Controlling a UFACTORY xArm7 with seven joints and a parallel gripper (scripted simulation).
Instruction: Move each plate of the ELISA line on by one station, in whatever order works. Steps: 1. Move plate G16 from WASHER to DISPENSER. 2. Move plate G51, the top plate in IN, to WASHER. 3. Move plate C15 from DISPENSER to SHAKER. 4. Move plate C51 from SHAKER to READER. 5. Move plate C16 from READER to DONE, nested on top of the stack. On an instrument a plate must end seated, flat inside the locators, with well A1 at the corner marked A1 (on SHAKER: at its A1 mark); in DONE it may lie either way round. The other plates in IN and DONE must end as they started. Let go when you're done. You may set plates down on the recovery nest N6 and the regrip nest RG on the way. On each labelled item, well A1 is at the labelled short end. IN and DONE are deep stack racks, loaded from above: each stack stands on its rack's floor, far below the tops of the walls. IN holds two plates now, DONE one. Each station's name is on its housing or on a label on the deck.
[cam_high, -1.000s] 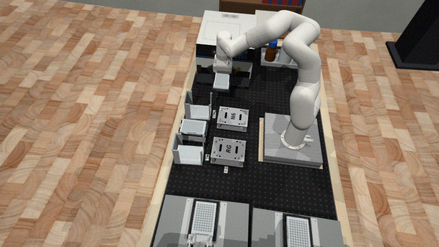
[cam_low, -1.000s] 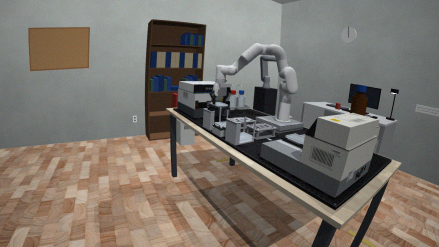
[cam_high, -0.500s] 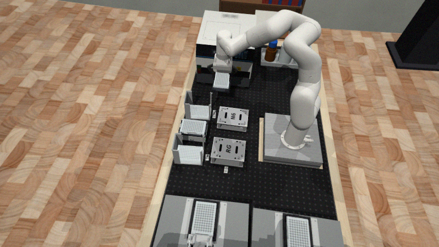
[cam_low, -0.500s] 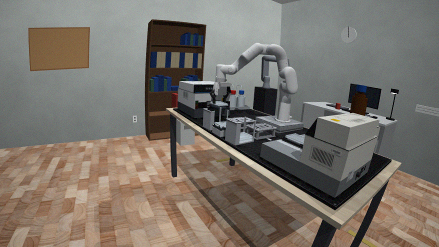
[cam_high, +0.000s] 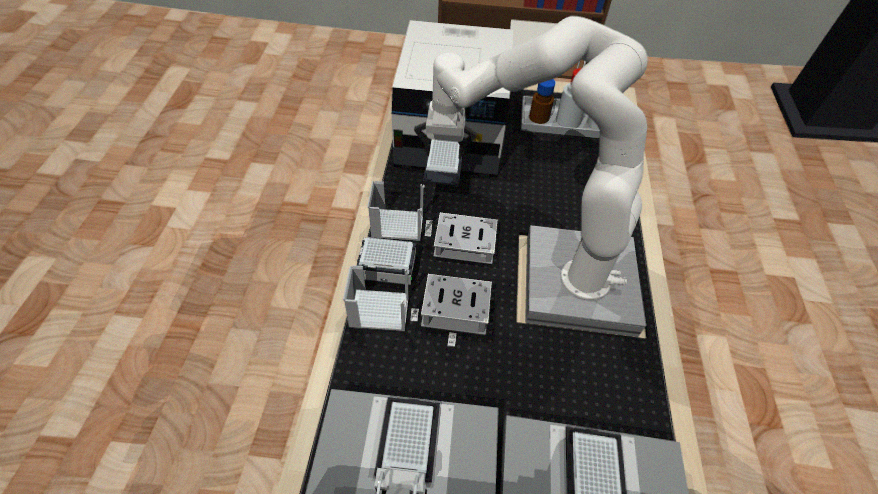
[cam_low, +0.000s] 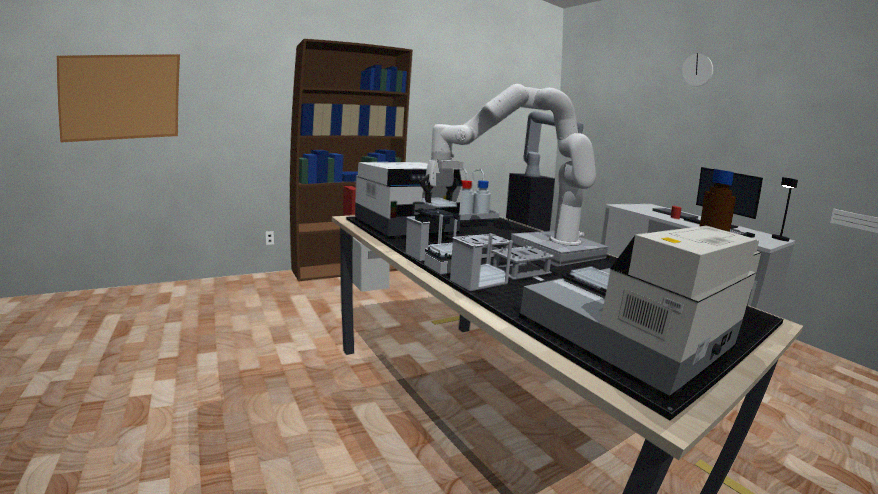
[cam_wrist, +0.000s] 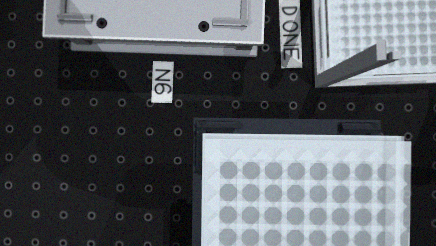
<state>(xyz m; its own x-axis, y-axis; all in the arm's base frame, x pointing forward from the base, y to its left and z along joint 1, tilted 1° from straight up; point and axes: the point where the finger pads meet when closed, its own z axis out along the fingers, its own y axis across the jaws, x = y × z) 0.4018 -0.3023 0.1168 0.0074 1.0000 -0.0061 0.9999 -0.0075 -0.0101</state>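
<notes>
Right now my hand is 5 cm above the dark pull-out tray.
</notes>
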